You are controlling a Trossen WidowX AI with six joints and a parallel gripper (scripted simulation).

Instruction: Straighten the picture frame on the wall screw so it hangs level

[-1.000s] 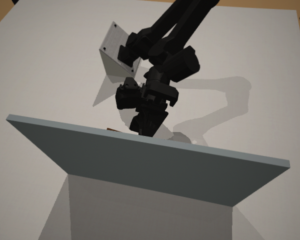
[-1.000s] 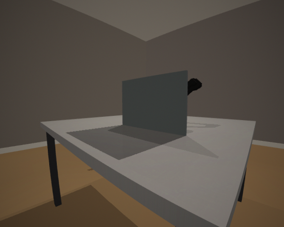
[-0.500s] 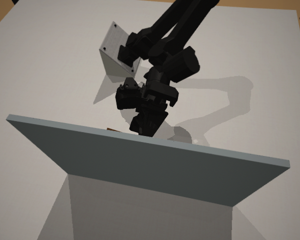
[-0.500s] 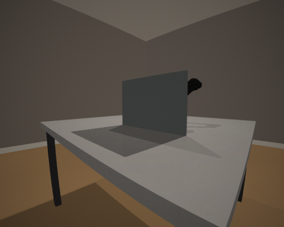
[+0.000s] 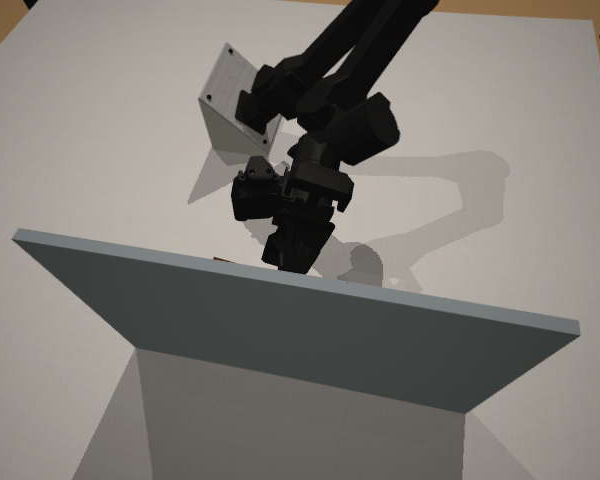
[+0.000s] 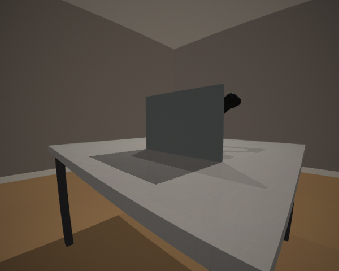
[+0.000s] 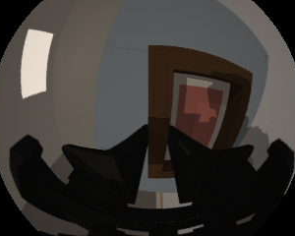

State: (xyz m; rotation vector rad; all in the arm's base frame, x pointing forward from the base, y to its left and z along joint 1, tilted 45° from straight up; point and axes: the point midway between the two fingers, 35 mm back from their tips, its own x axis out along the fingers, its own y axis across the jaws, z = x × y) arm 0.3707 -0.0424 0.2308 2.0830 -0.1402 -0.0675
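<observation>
The picture frame lies 5 cm below my gripper tip, 1 cm to the right of it and 1 cm ahead of it. The rest, counted from my gripper tip: wall panel (6 cm below, 2 cm ahead).
</observation>
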